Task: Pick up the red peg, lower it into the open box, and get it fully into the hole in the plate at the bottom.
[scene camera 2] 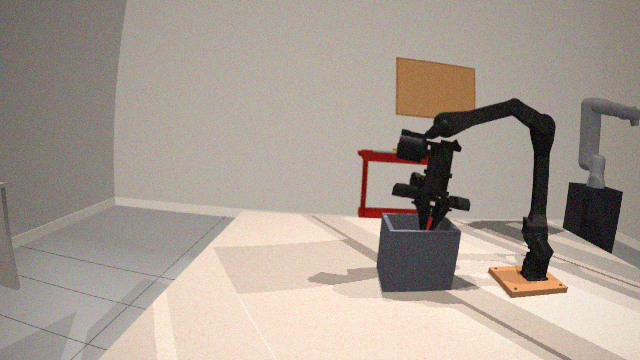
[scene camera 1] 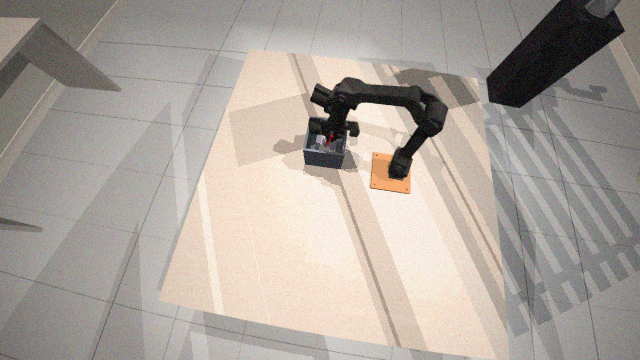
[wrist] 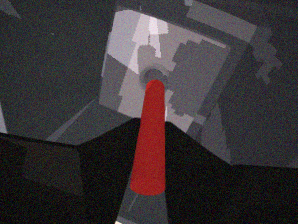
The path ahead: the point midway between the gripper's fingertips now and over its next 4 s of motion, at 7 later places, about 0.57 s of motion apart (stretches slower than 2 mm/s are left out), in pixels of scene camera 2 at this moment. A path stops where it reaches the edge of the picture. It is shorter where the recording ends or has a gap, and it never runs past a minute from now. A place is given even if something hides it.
My gripper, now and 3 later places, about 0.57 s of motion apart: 424, 235; 420, 247; 415, 243; 404, 231
